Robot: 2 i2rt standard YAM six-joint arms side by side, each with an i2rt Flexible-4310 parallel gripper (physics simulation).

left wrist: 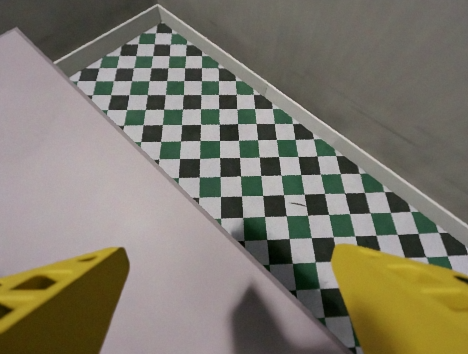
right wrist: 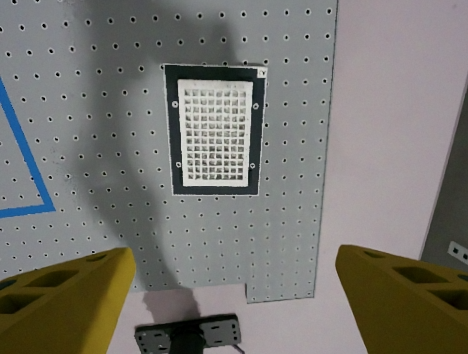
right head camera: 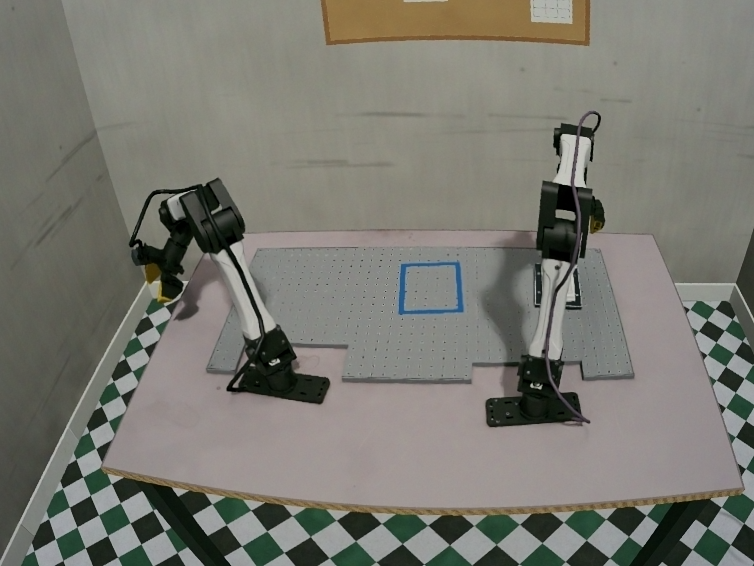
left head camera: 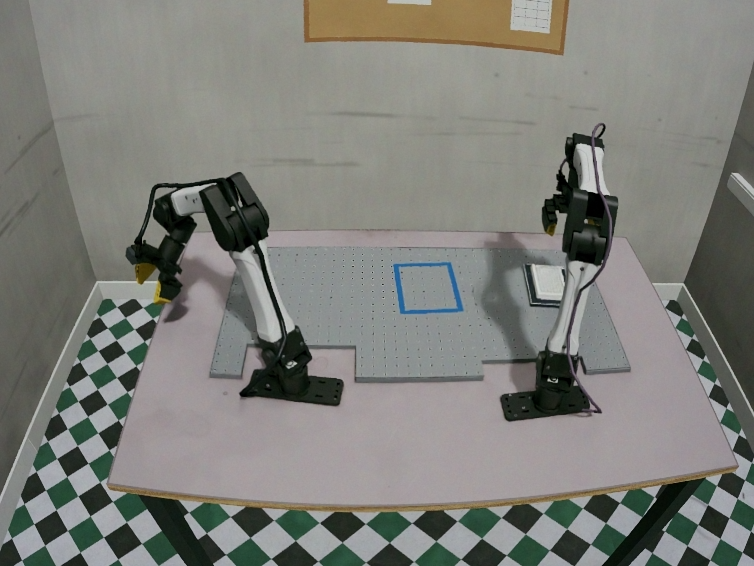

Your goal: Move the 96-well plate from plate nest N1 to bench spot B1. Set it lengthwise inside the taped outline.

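Where they show: left gripper, between the fingertips: (left wrist: 231,254) (right head camera: 154,293) (left head camera: 147,293); right gripper, between the fingertips: (right wrist: 234,256); left arm's base, origin of its link: (right head camera: 283,386) (left head camera: 295,388); right arm's base, origin of its link: (right wrist: 189,333) (right head camera: 534,411) (left head camera: 545,404).
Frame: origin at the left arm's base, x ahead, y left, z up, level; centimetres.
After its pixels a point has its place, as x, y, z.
The white 96-well plate (left head camera: 549,282) @(38.9, -57.8, 3.7) (right wrist: 215,134) @(40.2, -57.9, 3.6) sits in the dark plate nest (left head camera: 531,291) @(36.2, -52.7, 2.5) (right wrist: 215,191) @(32.4, -58.1, 2.5), its long side running up and down in the right wrist view. In the right head camera the right arm covers most of both. The blue taped outline (left head camera: 431,311) @(27.0, -27.3, 1.3) (right head camera: 431,311) @(27.2, -27.6, 1.3) (right wrist: 25,142) @(37.7, -33.2, 1.3) lies to the left of the nest and is empty. My right gripper (right wrist: 234,256) @(36.4, -59.5, 20.5) is open and empty, high above the board near the nest; the arm partly hides it in the head views. My left gripper (left head camera: 152,286) @(11.8, 38.1, 12.2) (right head camera: 157,285) @(11.8, 38.1, 12.2) (left wrist: 231,254) @(11.8, 38.1, 12.2) is open and empty past the table's left side.
The grey perforated board (left head camera: 420,359) @(11.0, -25.6, 1.3) (right head camera: 408,362) @(10.4, -25.5, 1.3) (right wrist: 290,225) @(26.7, -70.0, 1.3) carries the nest and the outline. Both arm bases (left head camera: 325,389) @(0.0, -6.6, 1.0) (right head camera: 505,413) @(-1.1, -47.9, 1.0) stand at the board's front notches. The wall rises behind the table (left head camera: 389,450) @(-13.5, -21.3, 0.0) (right head camera: 377,450) @(-13.0, -24.2, 0.0). The left wrist view shows the table edge and checkered floor (left wrist: 210,150).
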